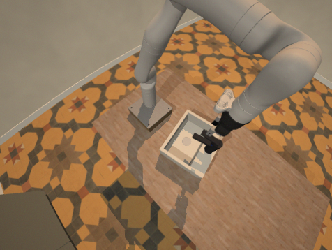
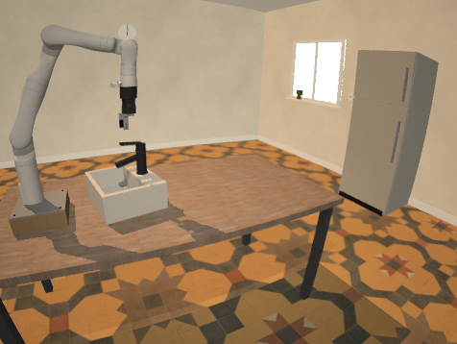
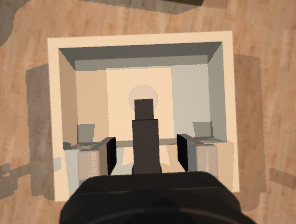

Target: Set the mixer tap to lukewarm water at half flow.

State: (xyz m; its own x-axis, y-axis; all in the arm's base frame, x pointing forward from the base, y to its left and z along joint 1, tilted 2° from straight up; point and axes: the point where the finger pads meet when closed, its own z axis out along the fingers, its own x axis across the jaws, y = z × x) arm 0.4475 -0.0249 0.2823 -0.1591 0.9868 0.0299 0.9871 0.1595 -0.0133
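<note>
Now: hand 30 mm short of the black lever and 90 mm above it. Round my hand: sink basin: 40 mm behind, 10 mm to the right, 320 mm below; black mixer tap: 50 mm ahead, 10 mm to the left, 130 mm below.
</note>
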